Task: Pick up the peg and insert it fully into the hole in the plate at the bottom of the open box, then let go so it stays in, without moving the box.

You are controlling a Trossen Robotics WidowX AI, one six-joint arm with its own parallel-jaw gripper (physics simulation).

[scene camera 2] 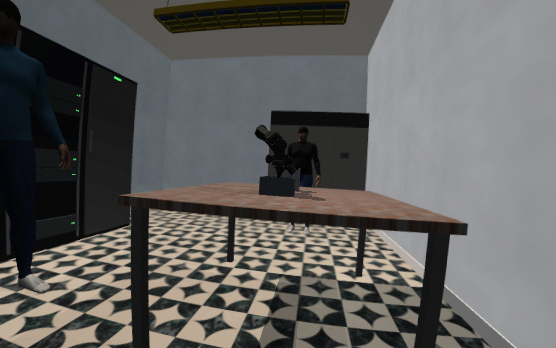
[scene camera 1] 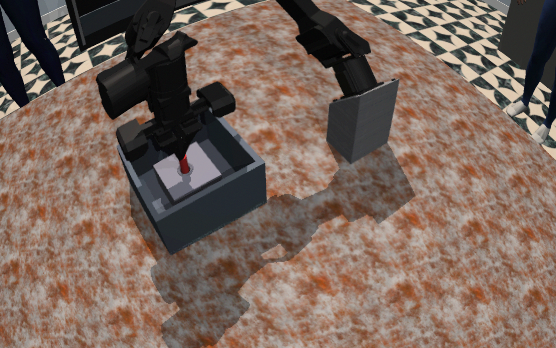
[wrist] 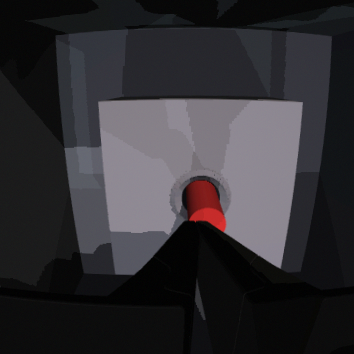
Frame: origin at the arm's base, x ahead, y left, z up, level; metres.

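Where they show: gripper, fingertip midpoint: [scene camera 1: 180, 158] [wrist: 193, 231]; arm's base, link origin: [scene camera 2: 294, 172] [scene camera 1: 363, 91].
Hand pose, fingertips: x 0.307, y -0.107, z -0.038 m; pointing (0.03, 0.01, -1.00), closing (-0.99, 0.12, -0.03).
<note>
Each offset is from my fingertips to the centre of the thing. Level surfaces: height alone.
The red peg @(dx -0.005, dy -0.002, dz -0.041 m) [scene camera 1: 184, 165] [wrist: 204, 200] stands in the hole of the pale plate @(dx -0.004, dy +0.000, dz -0.054 m) [scene camera 1: 203, 169] [wrist: 260, 150], with part of its length sticking up above the plate. The plate lies at the bottom of the open dark grey box @(dx -0.004, dy +0.000, dz -0.040 m) [scene camera 1: 215, 196] [scene camera 2: 276, 186] [wrist: 312, 135]. My gripper [scene camera 1: 183, 157] [wrist: 193, 231] is shut with nothing between its fingers. It points down into the box, and its closed tips are at the peg's top end, overlapping its edge in the wrist view. Whether they touch it is hard to tell. How deep the peg sits is hidden inside the plate.
A grey angular block [scene camera 1: 365, 122] sits at the arm's base, right of the box, on the mottled red-brown table @(dz -0.089 m) [scene camera 1: 425, 260] [scene camera 2: 350, 200]. The box walls surround the gripper closely. Two people stand beyond the table's edges.
</note>
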